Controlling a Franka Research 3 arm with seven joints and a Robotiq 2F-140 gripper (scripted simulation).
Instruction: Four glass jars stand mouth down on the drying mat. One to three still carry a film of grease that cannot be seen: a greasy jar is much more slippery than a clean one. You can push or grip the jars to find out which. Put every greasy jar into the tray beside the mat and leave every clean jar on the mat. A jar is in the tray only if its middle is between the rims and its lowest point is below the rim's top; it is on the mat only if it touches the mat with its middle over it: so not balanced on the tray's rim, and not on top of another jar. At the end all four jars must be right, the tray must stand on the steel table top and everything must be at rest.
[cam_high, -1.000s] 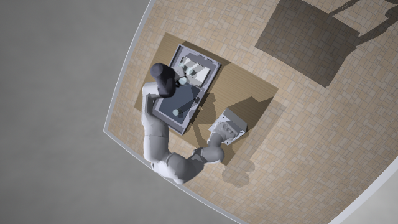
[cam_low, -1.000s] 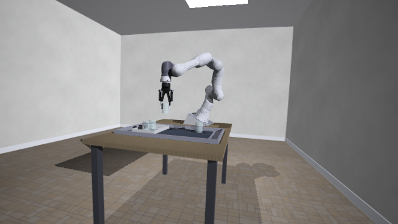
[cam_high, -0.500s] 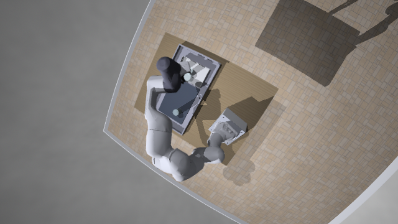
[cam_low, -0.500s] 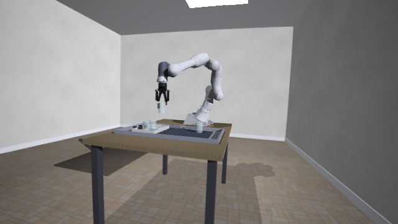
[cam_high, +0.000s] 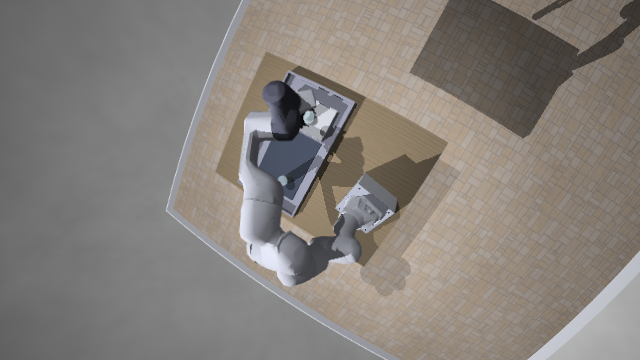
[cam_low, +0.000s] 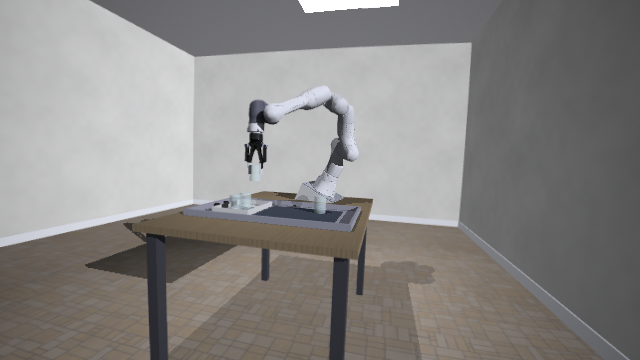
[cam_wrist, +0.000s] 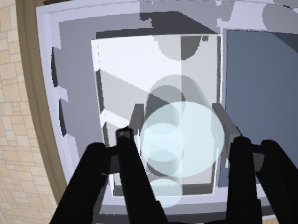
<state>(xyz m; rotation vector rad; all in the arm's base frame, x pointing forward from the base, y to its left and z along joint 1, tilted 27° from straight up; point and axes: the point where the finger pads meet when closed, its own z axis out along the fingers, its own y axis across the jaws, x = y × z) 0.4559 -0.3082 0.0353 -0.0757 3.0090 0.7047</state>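
The white tray is 80 mm ahead of my hand, 10 mm to the right of it and 210 mm below it. Also, from my hand: dark drying mat: 60 mm ahead, 310 mm to the left, 220 mm below.
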